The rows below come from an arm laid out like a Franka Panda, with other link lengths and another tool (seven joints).
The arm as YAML. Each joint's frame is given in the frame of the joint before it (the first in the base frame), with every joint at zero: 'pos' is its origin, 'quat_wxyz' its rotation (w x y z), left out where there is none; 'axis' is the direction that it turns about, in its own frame. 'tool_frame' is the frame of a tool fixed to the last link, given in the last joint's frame.
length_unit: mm
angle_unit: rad
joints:
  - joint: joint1
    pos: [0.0, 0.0, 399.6]
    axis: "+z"
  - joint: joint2
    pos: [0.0, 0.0, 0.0]
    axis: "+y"
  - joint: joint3
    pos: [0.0, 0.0, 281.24]
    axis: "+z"
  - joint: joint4
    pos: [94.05, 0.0, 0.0]
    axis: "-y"
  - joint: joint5
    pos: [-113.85, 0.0, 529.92]
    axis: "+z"
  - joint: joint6
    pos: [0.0, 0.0, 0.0]
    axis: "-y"
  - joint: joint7
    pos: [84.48, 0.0, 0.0]
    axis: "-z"
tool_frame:
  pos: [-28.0, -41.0, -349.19]
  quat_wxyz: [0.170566, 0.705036, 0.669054, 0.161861]
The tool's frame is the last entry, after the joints.
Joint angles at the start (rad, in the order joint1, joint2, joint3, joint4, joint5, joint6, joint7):
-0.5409, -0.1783, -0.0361, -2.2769, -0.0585, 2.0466, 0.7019
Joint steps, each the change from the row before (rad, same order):
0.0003, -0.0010, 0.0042, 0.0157, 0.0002, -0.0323, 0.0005
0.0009, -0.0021, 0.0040, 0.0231, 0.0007, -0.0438, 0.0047
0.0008, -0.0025, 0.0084, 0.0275, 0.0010, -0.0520, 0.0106
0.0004, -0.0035, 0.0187, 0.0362, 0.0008, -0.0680, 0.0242
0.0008, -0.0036, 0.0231, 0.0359, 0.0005, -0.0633, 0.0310
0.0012, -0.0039, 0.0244, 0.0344, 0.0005, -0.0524, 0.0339
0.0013, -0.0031, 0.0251, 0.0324, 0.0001, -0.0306, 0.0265
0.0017, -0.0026, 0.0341, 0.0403, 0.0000, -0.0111, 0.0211
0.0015, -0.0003, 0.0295, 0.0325, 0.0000, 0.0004, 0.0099
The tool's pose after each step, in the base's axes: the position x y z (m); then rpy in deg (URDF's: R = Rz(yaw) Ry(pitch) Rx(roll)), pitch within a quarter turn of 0, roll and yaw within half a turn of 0. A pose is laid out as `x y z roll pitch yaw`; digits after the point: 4 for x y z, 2 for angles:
0.4666 -0.3353 0.1832 153.88 4.56 15.57
0.4652 -0.3315 0.1963 154.60 5.33 15.50
0.4644 -0.3249 0.2121 155.39 6.28 15.33
0.4649 -0.3125 0.2335 156.23 7.64 14.92
0.4673 -0.2981 0.2552 156.73 8.93 14.38
0.4721 -0.2838 0.2762 156.74 9.87 13.74
0.4820 -0.2719 0.2952 156.05 9.97 13.52
0.5023 -0.2590 0.3177 154.38 8.90 14.06
0.5212 -0.2479 0.3350 152.87 7.65 15.07

